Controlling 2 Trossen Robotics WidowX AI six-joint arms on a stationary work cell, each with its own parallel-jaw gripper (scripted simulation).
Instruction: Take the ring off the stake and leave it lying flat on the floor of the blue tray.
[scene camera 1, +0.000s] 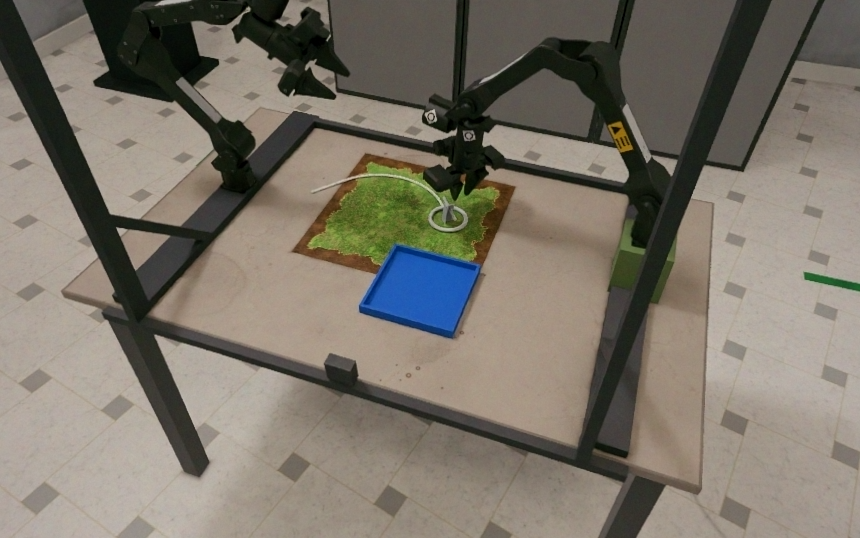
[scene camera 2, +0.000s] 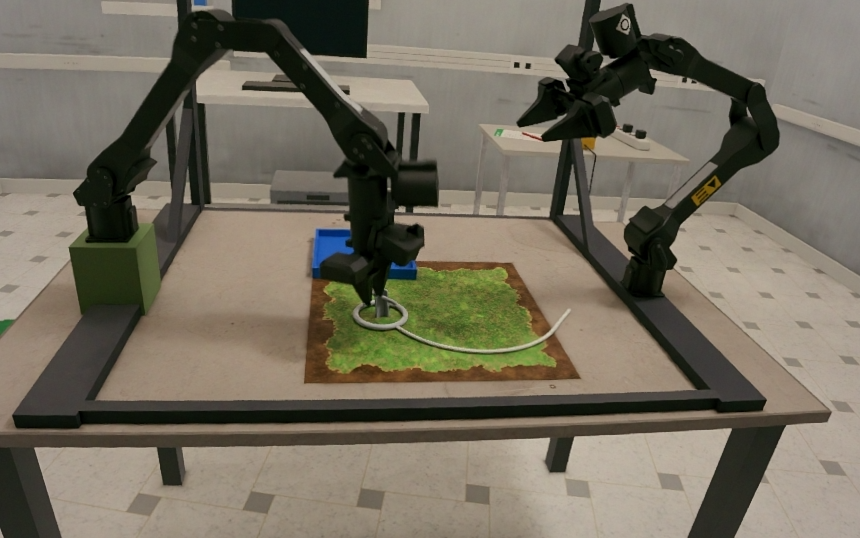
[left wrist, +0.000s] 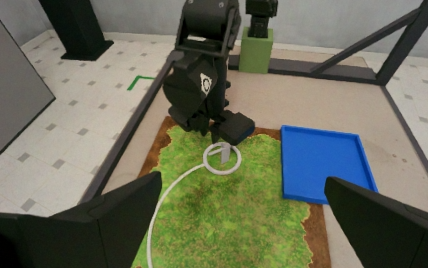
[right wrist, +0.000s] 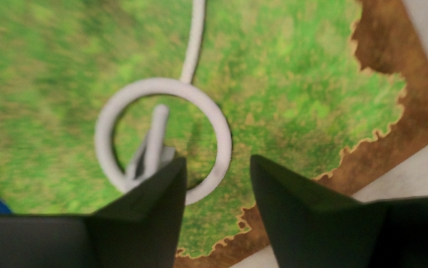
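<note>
My left gripper (scene camera 2: 529, 131), (scene camera 1: 342, 86), (left wrist: 242, 181). My right gripper (scene camera 2: 372, 302), (scene camera 1: 460, 197), (left wrist: 209, 139), (right wrist: 218, 165). Blue tray (scene camera 1: 427, 291), (scene camera 2: 329, 241), (left wrist: 311, 155). Pale grey ring (right wrist: 138, 87).
</note>
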